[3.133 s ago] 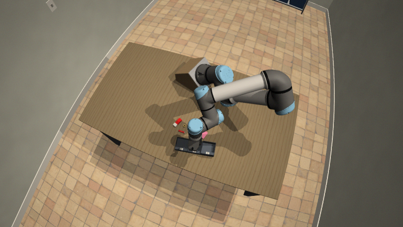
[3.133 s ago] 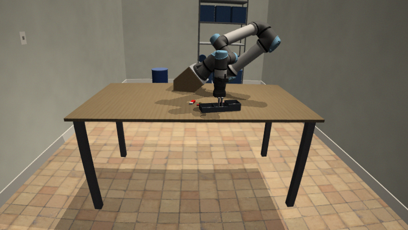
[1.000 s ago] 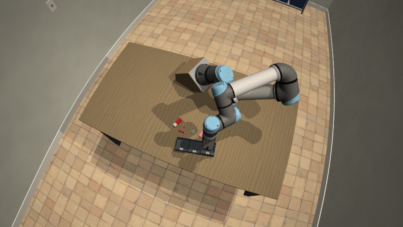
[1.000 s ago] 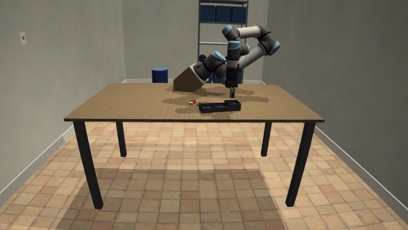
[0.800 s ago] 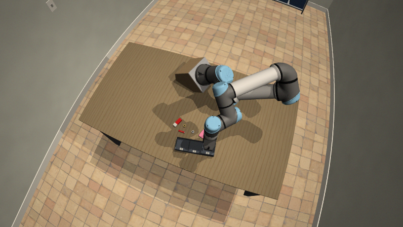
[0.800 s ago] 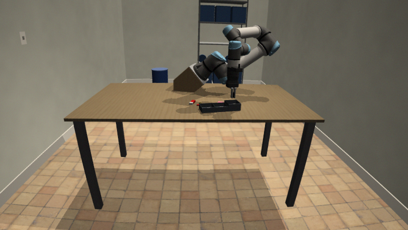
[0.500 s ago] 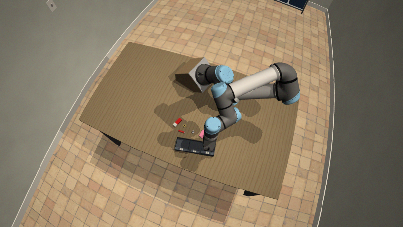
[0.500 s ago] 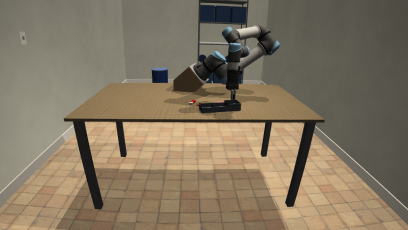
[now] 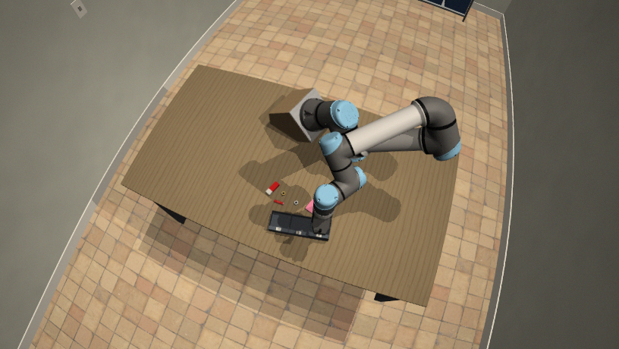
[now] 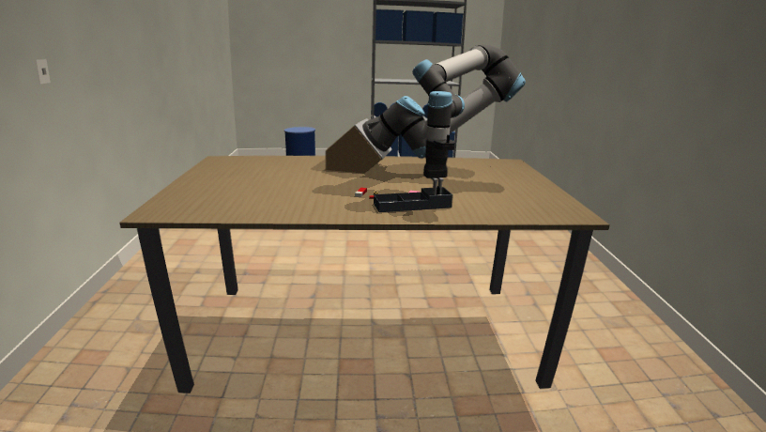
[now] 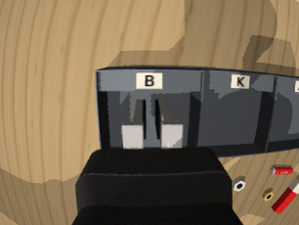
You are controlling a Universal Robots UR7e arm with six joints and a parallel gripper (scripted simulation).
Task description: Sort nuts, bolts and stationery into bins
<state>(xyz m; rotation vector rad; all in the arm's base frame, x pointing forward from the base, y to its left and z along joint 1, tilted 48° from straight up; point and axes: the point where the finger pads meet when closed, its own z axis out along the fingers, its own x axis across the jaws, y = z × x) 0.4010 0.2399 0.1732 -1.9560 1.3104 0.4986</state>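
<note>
The brass nut lies 220 mm to the right of my hand, 60 mm behind it and 40 mm below it. The rest, counted from my hand: pink flat block (80 mm to the right, 80 mm behind, 40 mm below); then white nut (150 mm to the right, 50 mm behind, 40 mm below); then three joined bins (80 mm to the right, 30 mm ahead, 20 mm below).
</note>
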